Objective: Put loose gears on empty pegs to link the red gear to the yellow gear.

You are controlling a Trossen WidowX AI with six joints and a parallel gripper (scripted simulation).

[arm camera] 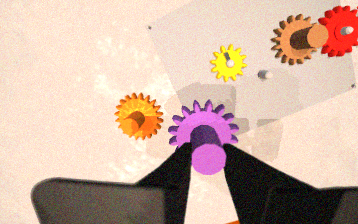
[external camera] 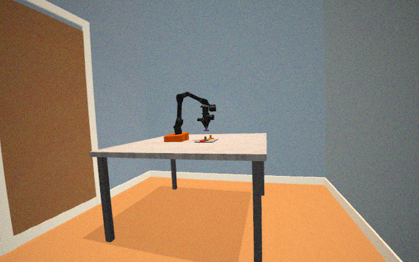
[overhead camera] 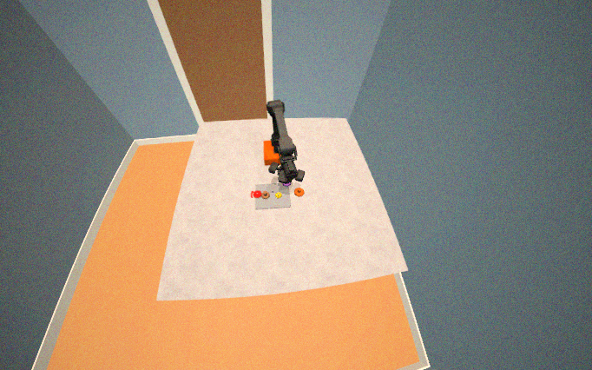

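Now: the yellow gear 10 cm below my gripper tip, 5 cm to the right of it and 4 cm ahead of it. The rest, counted from my gripper tip: purple gear 1 cm below; orange gear 10 cm below, 8 cm to the left, 1 cm ahead; brown gear 12 cm to the right, 9 cm below, 4 cm ahead.
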